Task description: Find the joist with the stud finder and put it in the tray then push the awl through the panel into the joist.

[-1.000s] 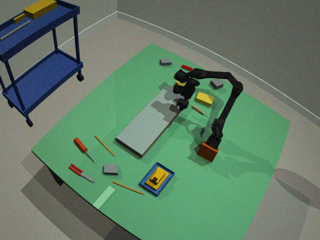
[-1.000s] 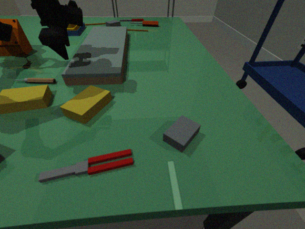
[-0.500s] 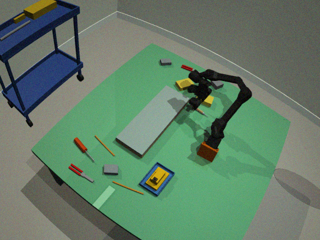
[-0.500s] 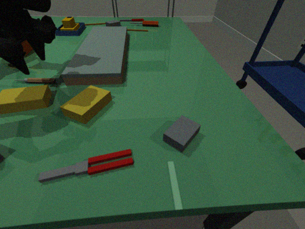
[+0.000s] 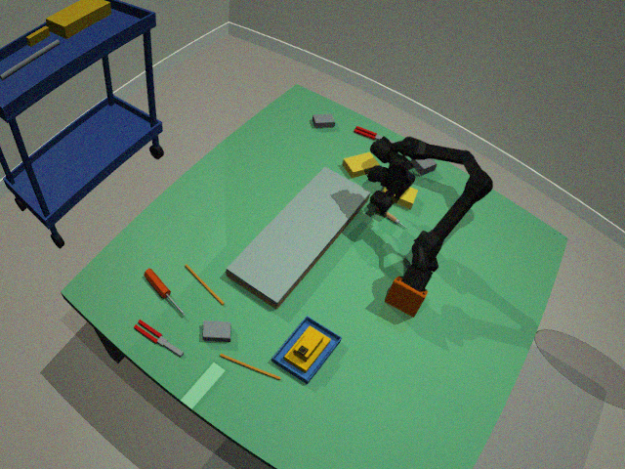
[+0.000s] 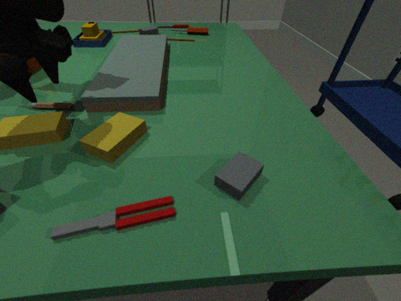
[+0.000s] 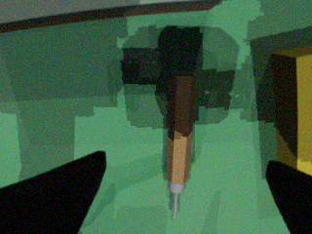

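The awl lies 3 cm behind my gripper tip and 4 cm below it. Round my gripper tip: blue tray: 12 cm behind, 55 cm to the left, 3 cm below; yellow stud finder: 12 cm behind, 57 cm to the left.
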